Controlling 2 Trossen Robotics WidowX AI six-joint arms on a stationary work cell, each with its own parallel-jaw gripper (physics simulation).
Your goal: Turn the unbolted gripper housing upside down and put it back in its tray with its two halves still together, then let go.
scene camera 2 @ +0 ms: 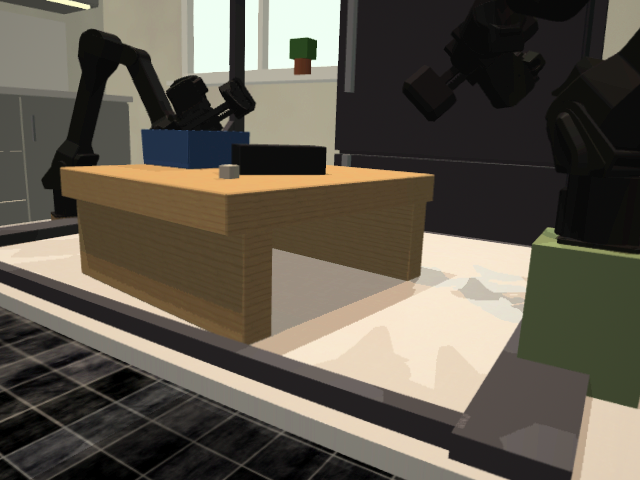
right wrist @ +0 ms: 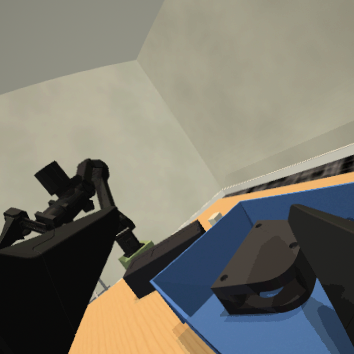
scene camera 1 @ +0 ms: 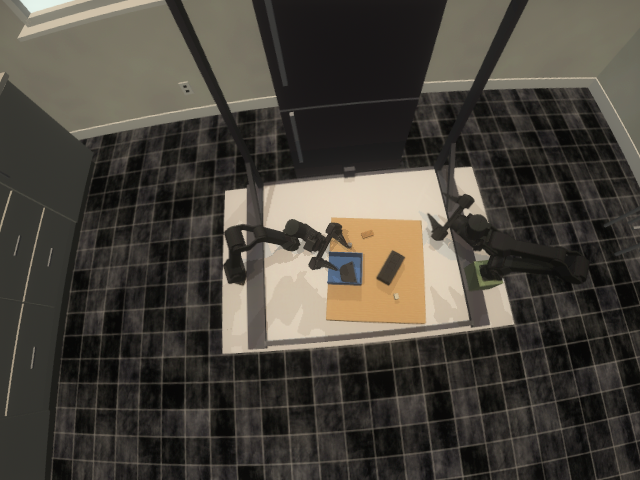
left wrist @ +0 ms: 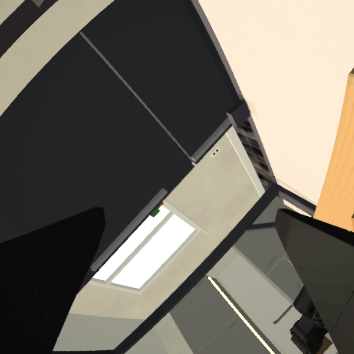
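Where they show: left gripper, fingertip midpoint: (scene camera 2: 455, 81) (scene camera 1: 435, 203) (left wrist: 191, 216); right gripper, fingertip midpoint: (scene camera 2: 201, 107) (right wrist: 203, 213) (scene camera 1: 342, 259); left arm's base, link origin: (scene camera 2: 598, 242) (right wrist: 133, 249) (scene camera 1: 488, 272); right arm's base, link origin: (scene camera 2: 68, 214) (scene camera 1: 237, 276).
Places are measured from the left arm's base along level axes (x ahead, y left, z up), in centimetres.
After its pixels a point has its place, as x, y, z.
The dark gripper housing (scene camera 1: 348, 271) @(55.1, -4.8, 6.5) (right wrist: 267, 257) @(56.2, -5.4, 6.5) lies inside the blue tray (scene camera 1: 337, 261) @(58.6, -9.7, 3.8) (scene camera 2: 165, 148) @(56.8, -0.6, 5.7) (right wrist: 200, 272) @(50.2, -7.1, 6.1). In the right wrist view its flat top with screw holes faces up, and a curved opening shows in its near side. My right gripper (scene camera 1: 343, 258) @(56.8, -8.0, 11.9) (right wrist: 203, 213) @(56.8, -8.0, 11.9) is open over the tray, tilted. One finger reaches close beside the housing in the right wrist view; contact cannot be told. Its fingers are hidden behind the tray in scene camera 2. My left gripper (scene camera 1: 436, 204) @(21.8, -23.8, 16.7) (left wrist: 191, 216) @(21.8, -23.8, 16.7) is open and empty, raised off the right side of the wooden table.
On the wooden table (scene camera 1: 374, 312) @(47.2, 10.5, 3.1) (scene camera 2: 330, 217) @(27.1, 1.5, -0.8) (left wrist: 337, 170) @(35.8, -23.8, 3.0) a black block (scene camera 1: 390, 267) @(39.7, -4.7, 6.6) (scene camera 2: 279, 159) @(37.6, -2.8, 5.0) (right wrist: 162, 260) @(41.5, -6.6, 6.0) lies right of the tray. A small pale cube (scene camera 1: 395, 296) @(39.1, 5.7, 4.5) (scene camera 2: 229, 171) @(37.9, 6.4, 3.9) (right wrist: 215, 219) @(39.5, 4.9, 4.1) and an orange block (scene camera 1: 367, 234) @(46.0, -19.3, 3.8) lie nearby. A green pedestal (scene camera 2: 573, 310) @(1.0, 5.0, -5.2) carries the left arm.
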